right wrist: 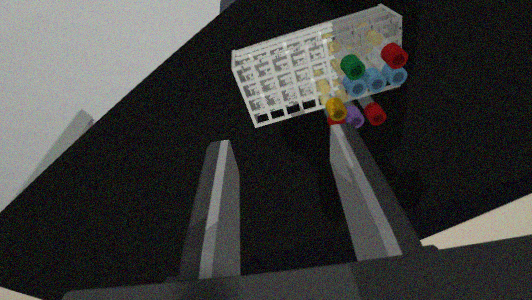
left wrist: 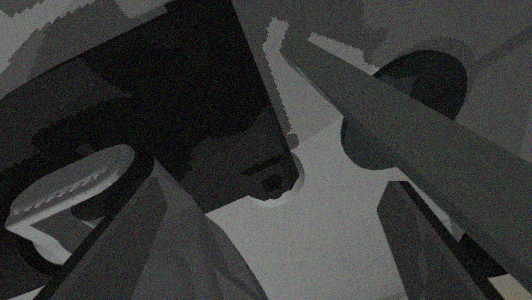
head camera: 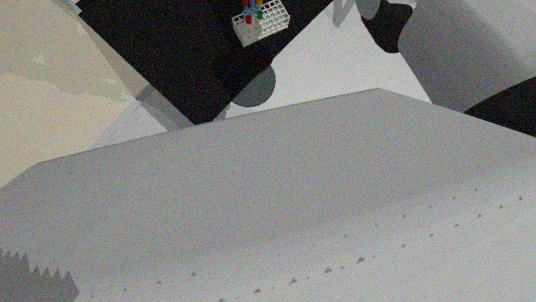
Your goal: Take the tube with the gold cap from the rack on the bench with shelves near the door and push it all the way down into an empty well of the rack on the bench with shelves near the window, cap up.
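Places are measured from the robot's base along level axes (x right, y ahead, z up), in centimetres.
Where they show: left gripper, fingertip midpoint: (left wrist: 270, 193); right gripper, fingertip midpoint: (right wrist: 281, 149).
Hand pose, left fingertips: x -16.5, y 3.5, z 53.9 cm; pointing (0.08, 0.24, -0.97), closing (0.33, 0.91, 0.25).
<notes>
Each offset is from my left fingertips to the top centre of the thing. "spot": to the spot under its first point. Level surfaces: height alone.
The tube with the gold cap {dx +50.6, dy +32.4, dz +34.3 cm} (right wrist: 336, 108) stands cap up in the white rack {spot: dx +44.3, dy +27.1, dz +28.0 cm} (right wrist: 367, 25) (head camera: 241, 36), near the rack's lower edge in the right wrist view, beside a purple cap {dx +48.8, dy +34.6, dz +34.3 cm} (right wrist: 355, 117) and a partly hidden red cap {spot: dx +51.0, dy +33.7, dz +34.0 cm} (right wrist: 335, 121). My right gripper (right wrist: 281, 149) is open and empty. In the right wrist view its right fingertip shows just below the gold cap, and its left fingertip lies below the empty wells at the rack's left; depth is hard to tell. My left gripper (left wrist: 270, 193) is open and empty. The second rack does not show.
The white rack stands on a black bench top {dz +22.4 cm} (head camera: 165, 60) (right wrist: 280, 200). Green {dx +48.1, dy +28.3, dz +34.3 cm} (right wrist: 353, 67), red {dx +43.9, dy +28.6, dz +34.3 cm} (right wrist: 394, 55) and several blue caps fill its right part. A grey round object (head camera: 257, 90) shows at the bench edge. A long grey bar (left wrist: 410, 115) crosses the left wrist view.
</notes>
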